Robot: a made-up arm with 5 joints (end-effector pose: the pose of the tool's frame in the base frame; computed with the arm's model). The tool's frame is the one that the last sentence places.
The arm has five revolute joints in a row. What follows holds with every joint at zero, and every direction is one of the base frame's. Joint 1 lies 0.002 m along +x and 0.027 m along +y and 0.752 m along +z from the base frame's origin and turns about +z. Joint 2 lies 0.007 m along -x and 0.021 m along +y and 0.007 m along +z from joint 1 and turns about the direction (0, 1, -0.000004). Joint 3 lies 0.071 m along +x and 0.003 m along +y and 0.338 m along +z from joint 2 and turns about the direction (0, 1, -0.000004). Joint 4 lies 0.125 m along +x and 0.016 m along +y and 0.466 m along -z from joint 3 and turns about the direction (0, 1, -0.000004). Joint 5 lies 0.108 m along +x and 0.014 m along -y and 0.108 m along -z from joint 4 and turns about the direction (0, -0.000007, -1). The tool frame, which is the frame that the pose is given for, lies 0.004 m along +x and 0.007 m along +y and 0.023 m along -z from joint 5; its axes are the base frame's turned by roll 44.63, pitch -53.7 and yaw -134.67 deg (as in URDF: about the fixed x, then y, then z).
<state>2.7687 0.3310 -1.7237 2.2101 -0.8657</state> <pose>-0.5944 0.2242 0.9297 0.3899 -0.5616 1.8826</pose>
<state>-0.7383 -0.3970 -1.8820 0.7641 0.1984</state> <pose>0.2732 -0.1765 1.6020 -0.1411 1.7867 1.8484</pose>
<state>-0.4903 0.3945 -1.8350 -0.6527 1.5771</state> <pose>0.6501 -0.2940 1.2721 -1.1553 0.1338 1.9704</pose>
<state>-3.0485 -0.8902 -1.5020 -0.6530 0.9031</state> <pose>0.1060 0.0094 1.5947 0.2482 1.9856 -0.6948</pose>
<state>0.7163 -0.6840 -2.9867 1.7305 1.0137</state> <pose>-0.3384 -0.2345 1.5605 1.4334 -0.1804 -2.5280</pose>
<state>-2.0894 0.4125 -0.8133 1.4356 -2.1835</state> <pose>-0.1887 -0.3580 0.5070 0.4537 -0.6443 -2.1271</pose>
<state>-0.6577 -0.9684 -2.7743 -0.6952 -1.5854</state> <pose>-0.5854 0.5185 1.2610 0.1967 0.7310 -1.0728</pose>
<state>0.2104 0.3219 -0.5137 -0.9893 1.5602</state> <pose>0.5291 0.1621 0.6802 -0.1155 0.1261 2.9179</pose>
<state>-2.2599 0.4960 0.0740 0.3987 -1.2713</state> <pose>0.0138 -0.0088 0.4040 -0.3363 0.0371 -2.8144</pose>
